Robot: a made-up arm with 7 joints. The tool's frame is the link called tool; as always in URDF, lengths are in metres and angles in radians. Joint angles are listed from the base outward. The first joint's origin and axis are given. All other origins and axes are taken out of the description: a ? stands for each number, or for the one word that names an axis. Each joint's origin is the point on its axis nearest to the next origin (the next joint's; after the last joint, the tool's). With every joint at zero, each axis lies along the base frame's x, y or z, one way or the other. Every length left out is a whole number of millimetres.
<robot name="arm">
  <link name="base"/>
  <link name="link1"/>
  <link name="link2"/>
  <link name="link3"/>
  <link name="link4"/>
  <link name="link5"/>
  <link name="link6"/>
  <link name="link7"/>
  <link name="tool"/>
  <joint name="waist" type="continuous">
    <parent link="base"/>
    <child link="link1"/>
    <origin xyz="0 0 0.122"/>
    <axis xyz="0 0 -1"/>
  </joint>
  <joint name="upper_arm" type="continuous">
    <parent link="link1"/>
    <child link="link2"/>
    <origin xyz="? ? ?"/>
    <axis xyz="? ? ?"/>
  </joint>
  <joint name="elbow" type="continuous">
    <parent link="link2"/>
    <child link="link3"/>
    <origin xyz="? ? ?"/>
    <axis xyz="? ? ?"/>
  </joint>
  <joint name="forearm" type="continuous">
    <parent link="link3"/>
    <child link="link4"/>
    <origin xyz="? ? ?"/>
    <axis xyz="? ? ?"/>
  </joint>
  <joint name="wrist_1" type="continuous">
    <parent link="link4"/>
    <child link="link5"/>
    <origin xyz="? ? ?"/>
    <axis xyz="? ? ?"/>
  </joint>
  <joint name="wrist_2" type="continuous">
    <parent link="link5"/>
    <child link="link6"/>
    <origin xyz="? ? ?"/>
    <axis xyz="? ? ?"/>
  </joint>
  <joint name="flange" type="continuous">
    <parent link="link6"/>
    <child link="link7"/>
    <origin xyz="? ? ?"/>
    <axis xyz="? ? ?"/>
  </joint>
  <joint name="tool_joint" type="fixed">
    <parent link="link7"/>
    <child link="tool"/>
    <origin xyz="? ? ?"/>
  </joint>
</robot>
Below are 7 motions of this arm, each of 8 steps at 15 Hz.
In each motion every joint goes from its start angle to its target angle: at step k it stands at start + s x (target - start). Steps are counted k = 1, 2, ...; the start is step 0. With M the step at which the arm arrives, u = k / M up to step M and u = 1 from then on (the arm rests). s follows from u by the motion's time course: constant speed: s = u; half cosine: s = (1 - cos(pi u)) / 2; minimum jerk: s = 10 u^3 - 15 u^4 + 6 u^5.
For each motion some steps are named. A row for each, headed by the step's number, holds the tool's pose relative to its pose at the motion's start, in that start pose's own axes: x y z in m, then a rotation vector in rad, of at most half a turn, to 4 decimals.
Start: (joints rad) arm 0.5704 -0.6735 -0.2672 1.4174 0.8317 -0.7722 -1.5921
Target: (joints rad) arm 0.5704 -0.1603 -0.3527 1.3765 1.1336 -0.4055 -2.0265
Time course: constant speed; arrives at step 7
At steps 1, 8:
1: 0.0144 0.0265 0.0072 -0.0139 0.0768 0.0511
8: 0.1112 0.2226 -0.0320 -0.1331 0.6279 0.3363

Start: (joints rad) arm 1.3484 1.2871 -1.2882 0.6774 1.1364 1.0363 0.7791
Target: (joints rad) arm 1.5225 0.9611 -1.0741 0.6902 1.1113 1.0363 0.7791
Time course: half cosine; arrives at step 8
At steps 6, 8:
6: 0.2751 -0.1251 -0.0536 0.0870 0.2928 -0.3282
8: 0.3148 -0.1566 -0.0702 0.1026 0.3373 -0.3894

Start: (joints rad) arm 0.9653 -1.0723 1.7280 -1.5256 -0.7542 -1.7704 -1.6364
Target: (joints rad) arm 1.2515 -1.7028 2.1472 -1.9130 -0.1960 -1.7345 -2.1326
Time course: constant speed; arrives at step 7
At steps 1, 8:
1: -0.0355 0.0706 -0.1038 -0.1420 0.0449 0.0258
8: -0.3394 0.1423 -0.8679 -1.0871 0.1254 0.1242

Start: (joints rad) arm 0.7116 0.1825 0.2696 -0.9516 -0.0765 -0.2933 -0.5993
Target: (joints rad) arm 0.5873 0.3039 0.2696 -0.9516 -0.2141 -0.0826 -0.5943
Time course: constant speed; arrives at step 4
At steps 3, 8:
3: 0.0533 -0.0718 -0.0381 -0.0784 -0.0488 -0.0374
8: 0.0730 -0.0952 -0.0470 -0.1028 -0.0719 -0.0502

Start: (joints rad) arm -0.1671 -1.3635 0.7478 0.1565 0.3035 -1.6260 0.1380
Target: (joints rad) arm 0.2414 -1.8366 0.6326 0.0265 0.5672 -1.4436 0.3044
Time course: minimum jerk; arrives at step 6
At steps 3, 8:
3: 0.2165 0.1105 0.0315 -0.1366 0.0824 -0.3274
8: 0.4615 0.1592 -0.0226 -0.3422 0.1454 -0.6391

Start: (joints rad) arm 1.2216 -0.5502 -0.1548 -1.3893 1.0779 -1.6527 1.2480
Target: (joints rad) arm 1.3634 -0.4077 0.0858 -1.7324 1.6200 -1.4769 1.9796
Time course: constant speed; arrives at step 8
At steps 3, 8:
3: -0.0721 0.0250 -0.0579 0.0135 -0.3929 -0.1094
8: -0.0721 0.1227 -0.2557 -0.1140 -1.0169 -0.3447

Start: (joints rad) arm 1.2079 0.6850 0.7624 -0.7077 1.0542 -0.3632 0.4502
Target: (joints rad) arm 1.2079 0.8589 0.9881 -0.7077 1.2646 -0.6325 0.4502
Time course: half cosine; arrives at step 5
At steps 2, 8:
2: -0.0674 -0.0650 0.0485 0.1267 -0.0248 0.1495
8: -0.1769 -0.2291 0.1148 0.3702 -0.0799 0.4321

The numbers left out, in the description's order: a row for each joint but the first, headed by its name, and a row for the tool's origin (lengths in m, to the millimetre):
upper_arm: xyz 0.009 -0.116 0, axis 0 0 1
elbow: xyz 0.066 -0.325 0, axis 0 -1 0
forearm: xyz -0.036 0 0.115, axis 0 0 -1
wrist_1: xyz -0.105 -0.123 0, axis 1 0 0
wrist_2: xyz 0 0.076 -0.253, axis 0 0 -1
flange: xyz 0.042 0.397 0, axis 0 -1 0
tool: xyz -0.04 0 0.378

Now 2 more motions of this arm.
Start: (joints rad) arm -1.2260 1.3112 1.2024 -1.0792 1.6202 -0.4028 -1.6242
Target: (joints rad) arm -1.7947 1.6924 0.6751 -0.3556 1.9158 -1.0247 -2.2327
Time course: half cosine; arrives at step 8
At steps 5, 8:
5: -0.4928 -0.0501 -0.4118 -0.7347 -0.1901 0.4455
8: -0.6458 -0.2032 -0.5144 -0.9371 -0.3097 0.5455

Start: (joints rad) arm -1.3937 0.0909 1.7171 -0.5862 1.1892 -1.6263 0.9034
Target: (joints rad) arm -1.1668 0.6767 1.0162 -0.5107 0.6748 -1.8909 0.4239
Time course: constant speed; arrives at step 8
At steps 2, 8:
2: 0.0321 -0.0069 0.0132 -0.0132 0.0761 -0.0340
8: 0.1182 -0.0836 0.1013 0.1273 0.2769 -0.1690

